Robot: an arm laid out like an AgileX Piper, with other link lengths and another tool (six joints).
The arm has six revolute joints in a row. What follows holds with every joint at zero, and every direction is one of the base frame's. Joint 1 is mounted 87.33 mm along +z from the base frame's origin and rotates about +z. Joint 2 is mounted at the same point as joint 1 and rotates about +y. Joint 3 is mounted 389.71 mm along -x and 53.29 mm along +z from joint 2 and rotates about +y. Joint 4 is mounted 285.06 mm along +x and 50.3 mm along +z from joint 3 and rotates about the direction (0.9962, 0, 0.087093). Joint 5 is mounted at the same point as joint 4 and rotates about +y. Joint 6 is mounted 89.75 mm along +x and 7.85 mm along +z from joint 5 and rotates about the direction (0.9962, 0, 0.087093). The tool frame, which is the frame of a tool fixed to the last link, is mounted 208.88 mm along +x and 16 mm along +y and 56.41 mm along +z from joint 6; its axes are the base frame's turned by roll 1.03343, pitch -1.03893 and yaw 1.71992 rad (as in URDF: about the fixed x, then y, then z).
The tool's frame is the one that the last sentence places.
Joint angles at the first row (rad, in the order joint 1, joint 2, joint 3, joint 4, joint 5, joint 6):
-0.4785, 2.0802, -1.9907, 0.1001, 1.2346, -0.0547
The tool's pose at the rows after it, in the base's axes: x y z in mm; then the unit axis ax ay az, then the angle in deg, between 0 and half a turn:
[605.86 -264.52 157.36 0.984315 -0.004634 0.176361 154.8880]
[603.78 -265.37 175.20 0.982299 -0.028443 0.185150 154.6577]
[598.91 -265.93 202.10 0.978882 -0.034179 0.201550 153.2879]
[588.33 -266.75 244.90 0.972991 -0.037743 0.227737 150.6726]
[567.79 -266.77 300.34 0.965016 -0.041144 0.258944 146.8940]
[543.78 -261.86 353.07 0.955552 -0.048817 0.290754 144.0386]
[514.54 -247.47 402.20 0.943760 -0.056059 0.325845 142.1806]
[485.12 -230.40 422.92 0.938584 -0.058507 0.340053 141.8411]
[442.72 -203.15 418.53 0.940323 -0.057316 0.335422 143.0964]
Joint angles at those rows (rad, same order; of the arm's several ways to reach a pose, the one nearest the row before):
-0.4785, 2.0769, -1.9907, 0.0999, 1.2346, -0.0245
-0.4785, 2.0500, -1.9907, 0.0999, 1.2346, 0.0201
-0.4785, 2.0085, -1.9907, 0.0910, 1.2347, 0.0286
-0.4785, 1.9415, -1.9907, 0.0708, 1.2346, 0.0312
-0.4785, 1.8509, -1.9907, 0.0360, 1.2413, 0.0319
-0.4804, 1.7613, -1.9907, 0.0161, 1.2513, 0.0355
-0.4804, 1.6572, -1.9663, 0.0137, 1.2524, 0.0375
-0.4804, 1.5652, -1.9042, 0.0193, 1.2532, 0.0377
-0.4804, 1.4406, -1.7636, 0.0359, 1.2545, 0.0377

